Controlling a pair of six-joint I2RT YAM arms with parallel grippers.
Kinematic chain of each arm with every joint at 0, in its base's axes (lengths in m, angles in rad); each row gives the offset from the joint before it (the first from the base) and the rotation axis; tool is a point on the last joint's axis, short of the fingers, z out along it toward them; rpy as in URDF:
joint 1: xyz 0 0 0.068 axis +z
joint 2: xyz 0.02 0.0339 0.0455 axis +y
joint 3: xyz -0.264 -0.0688 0 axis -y
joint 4: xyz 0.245 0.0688 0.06 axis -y
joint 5: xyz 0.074 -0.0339 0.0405 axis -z
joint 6: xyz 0.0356 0 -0.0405 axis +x
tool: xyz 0 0 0 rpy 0 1.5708 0
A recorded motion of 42 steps. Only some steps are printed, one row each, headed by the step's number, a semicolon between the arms.
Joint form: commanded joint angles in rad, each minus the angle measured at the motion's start. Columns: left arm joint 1, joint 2, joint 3, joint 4, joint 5, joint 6; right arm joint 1, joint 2, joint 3, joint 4, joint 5, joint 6.
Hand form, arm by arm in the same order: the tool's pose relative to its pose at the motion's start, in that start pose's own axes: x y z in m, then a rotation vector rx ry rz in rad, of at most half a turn. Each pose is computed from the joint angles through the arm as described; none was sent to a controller.
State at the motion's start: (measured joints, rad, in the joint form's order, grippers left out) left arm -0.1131 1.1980 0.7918 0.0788 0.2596 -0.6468; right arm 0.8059 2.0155 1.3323 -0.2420 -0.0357 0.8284
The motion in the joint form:
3: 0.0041 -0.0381 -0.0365 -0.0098 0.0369 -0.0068; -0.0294 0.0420 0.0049 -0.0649 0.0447 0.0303
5: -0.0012 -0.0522 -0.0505 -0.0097 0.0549 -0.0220; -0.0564 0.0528 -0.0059 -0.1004 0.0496 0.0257
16: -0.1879 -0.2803 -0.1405 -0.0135 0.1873 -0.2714; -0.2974 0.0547 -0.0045 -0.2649 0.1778 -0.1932
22: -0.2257 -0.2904 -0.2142 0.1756 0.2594 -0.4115; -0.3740 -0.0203 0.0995 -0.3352 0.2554 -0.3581
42: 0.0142 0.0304 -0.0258 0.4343 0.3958 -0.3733; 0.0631 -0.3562 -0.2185 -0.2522 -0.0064 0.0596
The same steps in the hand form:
3: 0.0070 0.0025 -0.0076 0.0217 0.0260 -0.0103; -0.0007 -0.0207 0.0129 0.1166 0.0219 0.0560
5: 0.0106 0.0019 -0.0100 0.0396 0.0404 -0.0239; -0.0021 -0.0360 0.0163 0.1714 0.0462 0.0750
16: 0.0448 -0.0437 -0.0526 0.3333 0.1880 -0.1781; -0.0526 -0.1259 -0.0024 0.4573 0.0403 0.0580
22: 0.0555 -0.0483 -0.0535 0.4797 0.2193 -0.2638; -0.0994 -0.1251 -0.0482 0.4989 -0.0746 -0.0475
42: -0.0172 -0.0250 -0.0027 0.5069 0.0490 -0.1990; 0.0460 -0.0132 -0.0925 0.0610 0.1075 0.0115

